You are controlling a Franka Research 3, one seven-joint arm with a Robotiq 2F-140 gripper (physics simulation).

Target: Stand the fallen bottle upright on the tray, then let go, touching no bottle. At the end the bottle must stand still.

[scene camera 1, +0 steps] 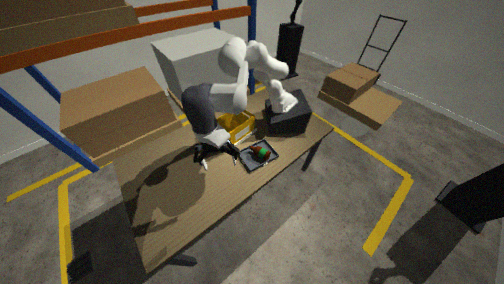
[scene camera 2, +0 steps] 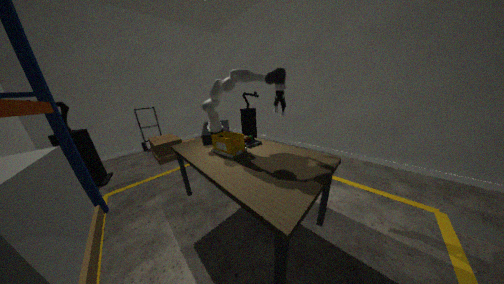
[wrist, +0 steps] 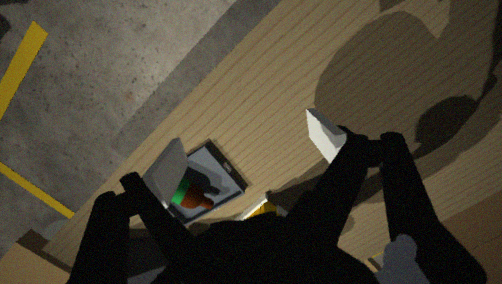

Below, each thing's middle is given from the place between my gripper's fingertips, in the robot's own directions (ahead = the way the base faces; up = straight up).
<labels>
The bottle [wrist: 188, 194] lies 330 mm behind my hand, 300 mm below it and 160 mm to the right of it.
</labels>
